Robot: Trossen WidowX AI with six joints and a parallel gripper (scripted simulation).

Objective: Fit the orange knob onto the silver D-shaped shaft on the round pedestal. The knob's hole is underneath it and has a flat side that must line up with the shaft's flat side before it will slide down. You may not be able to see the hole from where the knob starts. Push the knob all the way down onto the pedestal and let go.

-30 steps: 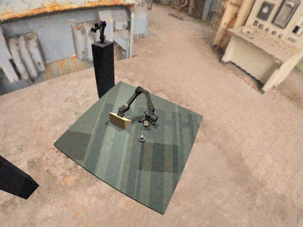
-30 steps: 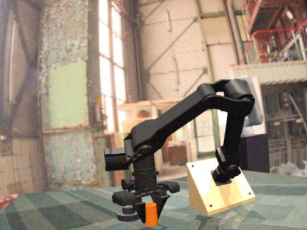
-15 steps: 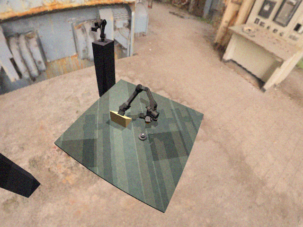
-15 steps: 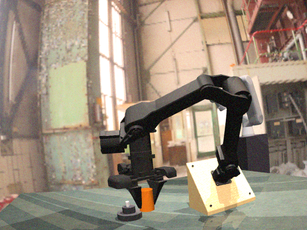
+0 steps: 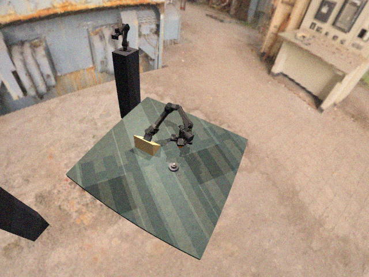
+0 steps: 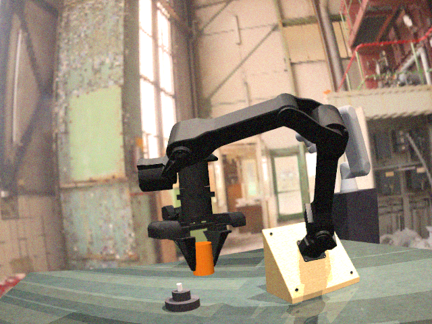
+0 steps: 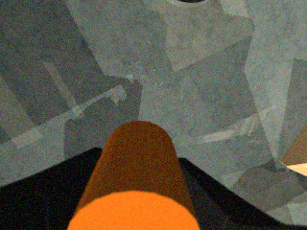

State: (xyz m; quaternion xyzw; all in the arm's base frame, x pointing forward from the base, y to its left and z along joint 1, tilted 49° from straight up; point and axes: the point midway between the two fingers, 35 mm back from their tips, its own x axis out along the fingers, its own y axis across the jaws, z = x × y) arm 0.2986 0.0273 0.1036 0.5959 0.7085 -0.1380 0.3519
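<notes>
The dark round pedestal is 160 mm to the right of my gripper tip, 100 mm below it and 30 mm ahead of it. From my gripper tip the other things lie so: orange knob 30 mm above.
</notes>
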